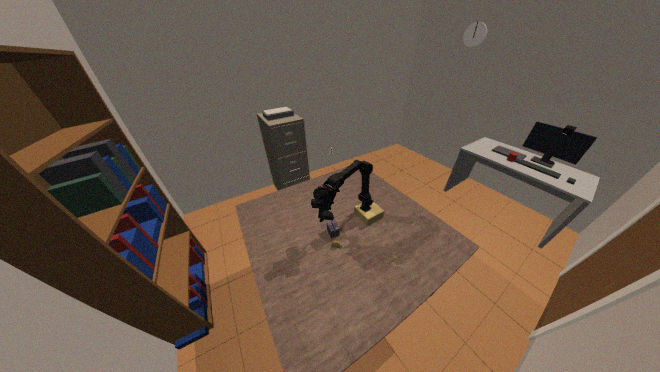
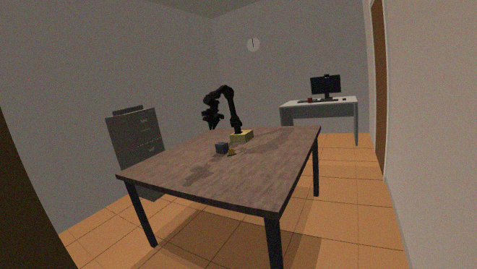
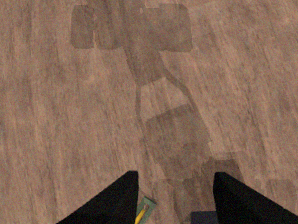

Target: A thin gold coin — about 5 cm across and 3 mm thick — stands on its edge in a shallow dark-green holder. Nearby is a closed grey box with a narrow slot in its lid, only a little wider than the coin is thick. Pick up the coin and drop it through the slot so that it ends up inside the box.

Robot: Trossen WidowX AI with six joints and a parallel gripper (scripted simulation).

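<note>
Now: the gold coin 190 mm below my gripper tip, 90 mm to the left of it and 50 mm behind it.
</note>
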